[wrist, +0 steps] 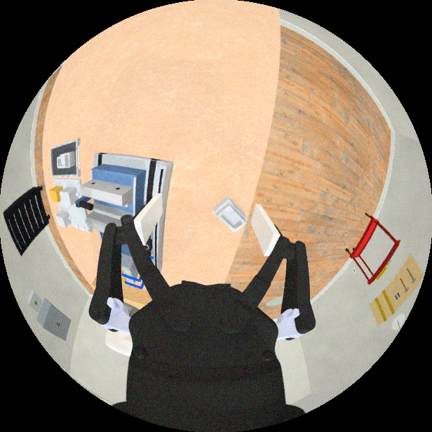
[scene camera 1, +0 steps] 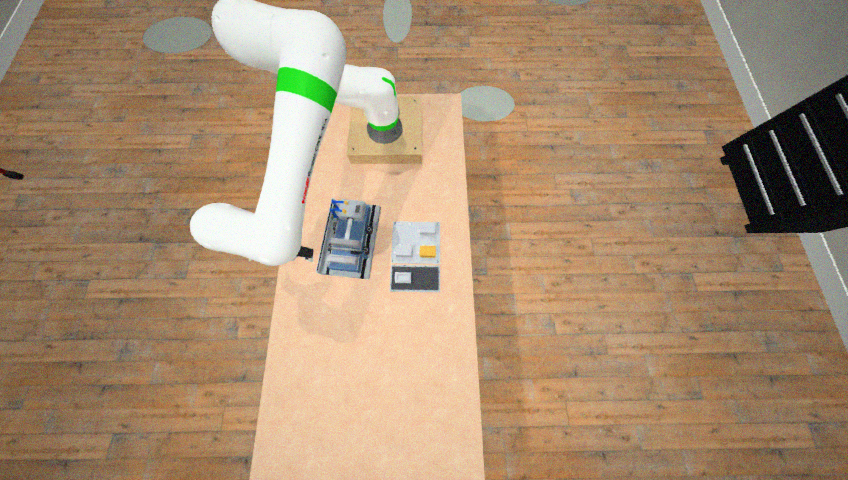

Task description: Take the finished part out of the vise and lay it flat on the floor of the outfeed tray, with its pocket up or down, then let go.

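Frame: origin at the arm's base, x ahead, y left, z up, level; centimetres.
Seen in the pictures: gripper, fingertip midpoint: (scene camera 1: 293, 258); arm's base, origin of the base link: (scene camera 1: 384, 129).
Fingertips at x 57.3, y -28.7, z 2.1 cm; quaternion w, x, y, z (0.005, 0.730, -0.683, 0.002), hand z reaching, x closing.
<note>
Offsets run from my fingertips to a thing's top centre. "*": to the spot under its first point.
A pale grey part with a rectangular pocket (wrist: 230, 214) lies pocket up on the table near its edge, beside the vise, in the wrist view; I cannot make it out in the scene view. My gripper (scene camera 1: 305, 253) (wrist: 207, 207) is open and empty; in the wrist view the part shows ahead of the fingers, nearer the right one. The blue and grey vise @(dx -10.1, dy +17.8, dz +1.4 cm) (scene camera 1: 348, 265) (wrist: 118, 173) stands beside the gripper; no part is visible between its jaws. The dark-floored tray (scene camera 1: 425, 278) (wrist: 73, 148) is beyond the vise and holds a pale part @(dx +4.7, dy +39.1, dz -4.4 cm) (scene camera 1: 402, 277) (wrist: 65, 160).
A light tray (scene camera 1: 415, 237) with pale blocks and a yellow block @(dx -5.4, dy +48.1, dz -4.1 cm) (scene camera 1: 427, 251) (wrist: 56, 194) adjoins the dark tray. Blue clamps @(* dx -21.9, dy +11.4, dz -5.0 cm) (scene camera 1: 336, 208) (wrist: 132, 280) are at the vise's base-side end. The arm's wooden base plate (scene camera 1: 360, 151) stands behind.
</note>
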